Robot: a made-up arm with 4 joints.
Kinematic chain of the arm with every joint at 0, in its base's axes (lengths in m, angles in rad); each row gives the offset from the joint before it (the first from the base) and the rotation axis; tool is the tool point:
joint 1: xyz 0 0 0.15 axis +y
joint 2: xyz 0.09 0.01 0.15 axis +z
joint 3: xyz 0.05 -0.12 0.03 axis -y
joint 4: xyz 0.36 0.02 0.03 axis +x
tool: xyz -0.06 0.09 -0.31
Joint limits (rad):
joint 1: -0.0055..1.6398
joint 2: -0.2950..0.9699
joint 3: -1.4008..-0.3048
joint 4: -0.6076..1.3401
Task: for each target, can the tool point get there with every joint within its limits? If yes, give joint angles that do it. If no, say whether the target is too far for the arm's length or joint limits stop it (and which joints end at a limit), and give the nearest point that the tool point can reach.
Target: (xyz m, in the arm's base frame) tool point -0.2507 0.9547 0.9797
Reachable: no: too far | nearest point 0.1038 0.4246 0.2851 | short by 0.943 m
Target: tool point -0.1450 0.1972 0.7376
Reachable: no: joint limits stop it (at a limit: joint 1, joint 2, joint 3) | nearest point -0.1571 0.0003 0.2686 | short by 0.509 m
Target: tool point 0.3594 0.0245 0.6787
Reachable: no: joint limits stop it (at a limit: joint 1, joint 2, joint 3, joint 4) | nearest point 0.4890 0.1209 0.2872 | short by 0.423 m
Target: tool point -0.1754 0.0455 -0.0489
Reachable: yes | joints 1.3243 -0.0116 -0.8275 0.1531
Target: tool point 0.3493 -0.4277 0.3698
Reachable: no: joint limits stop it (at a limit: joint 1, joint 2, joint 3, joint 4) | nearest point 0.2743 -0.2580 -0.0217 | short by 0.433 m
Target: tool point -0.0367 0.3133 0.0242
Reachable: yes | joints 1.2194 0.8113 -0.6529 0.8905
